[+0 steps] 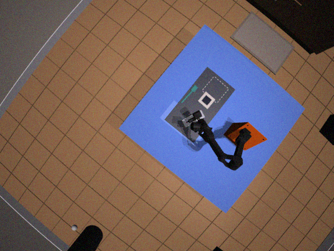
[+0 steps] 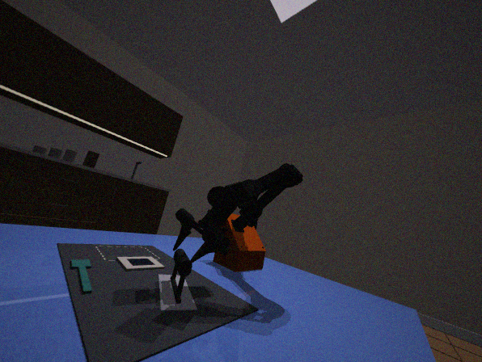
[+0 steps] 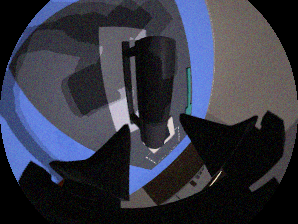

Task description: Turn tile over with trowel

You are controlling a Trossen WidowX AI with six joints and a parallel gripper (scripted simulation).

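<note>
Now: the dark mat 4 cm ahead of my gripper tip, 13 cm to the right of it and 10 cm below it. From my gripper tip the other things lie so: teal T-shaped trowel 18 cm ahead, 15 cm to the right, 7 cm below; then tile 2 cm ahead, 19 cm to the right, 7 cm below.
</note>
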